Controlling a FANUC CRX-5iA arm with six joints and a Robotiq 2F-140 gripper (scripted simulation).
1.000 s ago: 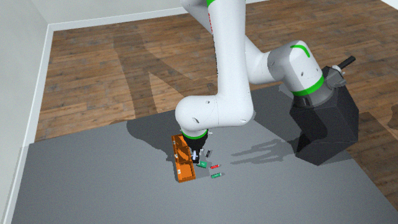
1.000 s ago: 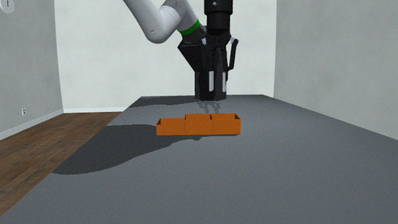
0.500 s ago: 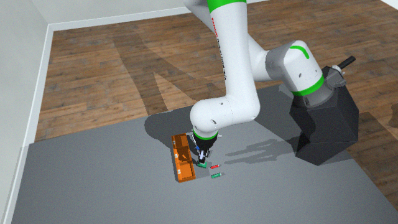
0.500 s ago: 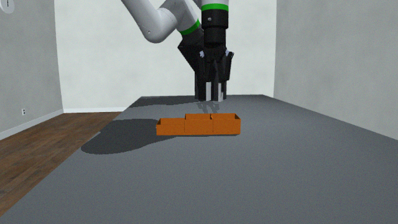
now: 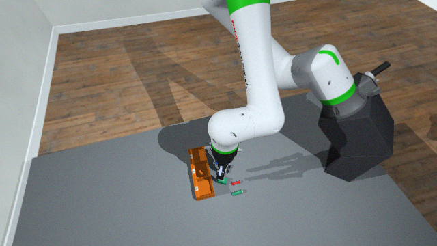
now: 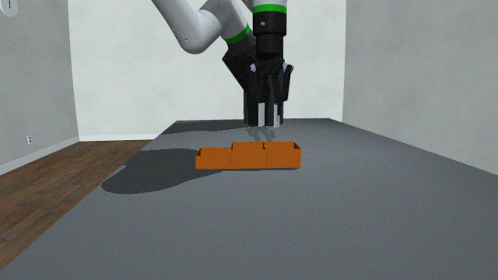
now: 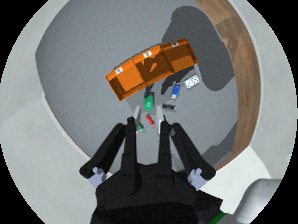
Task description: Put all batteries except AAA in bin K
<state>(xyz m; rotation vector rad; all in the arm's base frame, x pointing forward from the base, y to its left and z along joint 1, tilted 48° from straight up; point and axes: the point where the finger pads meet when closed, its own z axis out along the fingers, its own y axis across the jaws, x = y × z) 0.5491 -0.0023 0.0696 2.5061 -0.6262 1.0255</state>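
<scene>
Right now my hand is 10 cm above the green block, 1 cm to the left of it and 1 cm short of it. Round my hand: red battery: 11 cm below, 6 cm behind, 4 cm to the left; then dark battery: 11 cm below, 6 cm behind, 4 cm to the right; then green battery: 10 cm below, 8 cm to the left, 4 cm behind.
</scene>
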